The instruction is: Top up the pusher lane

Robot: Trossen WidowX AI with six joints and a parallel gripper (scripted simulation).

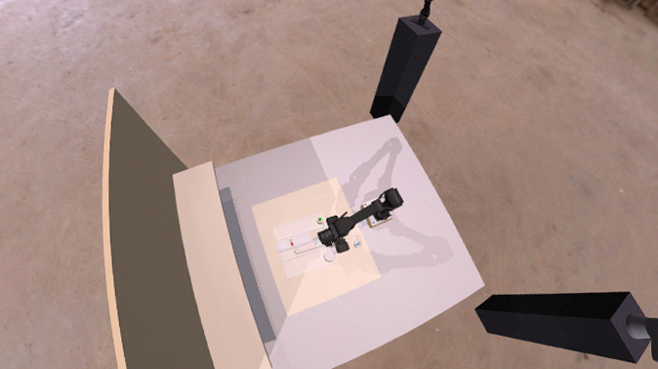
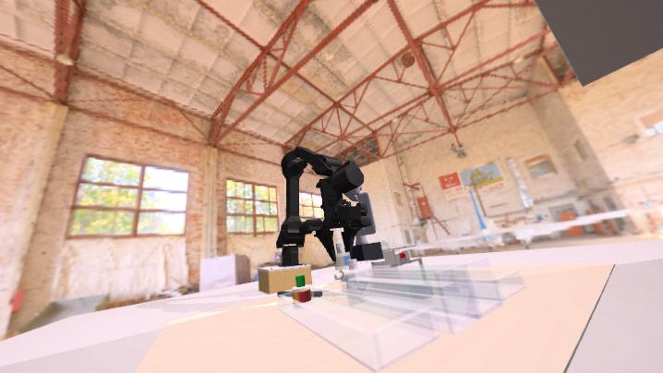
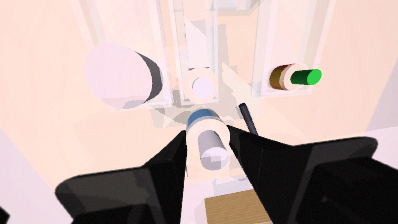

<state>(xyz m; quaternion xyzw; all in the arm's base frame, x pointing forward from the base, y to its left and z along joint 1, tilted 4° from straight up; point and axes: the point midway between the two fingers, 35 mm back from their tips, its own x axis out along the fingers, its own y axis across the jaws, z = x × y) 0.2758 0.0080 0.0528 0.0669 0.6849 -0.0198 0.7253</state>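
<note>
My gripper tip is now 70 mm short of the grey cylinder, 70 mm to the right of it and 40 mm above it. Round my gripper tip: clear lane rack: 190 mm ahead, 50 mm to the right, 50 mm below; then blue-banded jar: 100 mm behind, 70 mm to the left, 50 mm below; then black stick: 70 mm behind, 90 mm to the right, 60 mm below.
</note>
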